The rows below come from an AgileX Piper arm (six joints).
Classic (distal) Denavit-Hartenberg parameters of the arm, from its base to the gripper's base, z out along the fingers. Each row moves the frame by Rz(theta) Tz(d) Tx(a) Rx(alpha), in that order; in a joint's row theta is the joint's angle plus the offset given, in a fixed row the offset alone. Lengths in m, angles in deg.
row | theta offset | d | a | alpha
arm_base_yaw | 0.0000 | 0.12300 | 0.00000 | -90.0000
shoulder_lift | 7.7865 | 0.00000 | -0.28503 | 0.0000
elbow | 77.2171 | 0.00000 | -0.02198 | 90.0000
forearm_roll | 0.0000 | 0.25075 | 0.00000 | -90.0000
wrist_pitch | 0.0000 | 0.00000 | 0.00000 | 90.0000
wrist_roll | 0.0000 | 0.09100 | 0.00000 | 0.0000
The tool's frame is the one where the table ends.
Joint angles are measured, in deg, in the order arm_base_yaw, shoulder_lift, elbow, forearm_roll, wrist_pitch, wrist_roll. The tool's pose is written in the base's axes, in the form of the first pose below.
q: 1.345 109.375 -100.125 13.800 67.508 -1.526
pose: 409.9 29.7 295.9 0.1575 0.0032 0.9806 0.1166
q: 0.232 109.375 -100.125 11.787 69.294 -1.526
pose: 407.6 19.0 294.4 0.1434 0.0071 0.9847 0.0986
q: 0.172 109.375 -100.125 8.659 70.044 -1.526
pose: 406.5 14.1 293.3 0.1371 0.0012 0.9879 0.0722
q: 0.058 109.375 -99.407 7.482 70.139 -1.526
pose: 405.3 11.6 289.5 0.1301 0.0004 0.9896 0.0621
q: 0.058 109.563 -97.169 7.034 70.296 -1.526
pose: 401.9 10.9 277.4 0.1077 0.0007 0.9925 0.0583
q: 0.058 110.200 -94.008 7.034 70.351 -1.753
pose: 397.5 10.9 258.2 0.0744 0.0006 0.9955 0.0580
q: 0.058 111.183 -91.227 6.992 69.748 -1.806
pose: 394.5 10.8 238.9 0.0470 0.0022 0.9972 0.0574
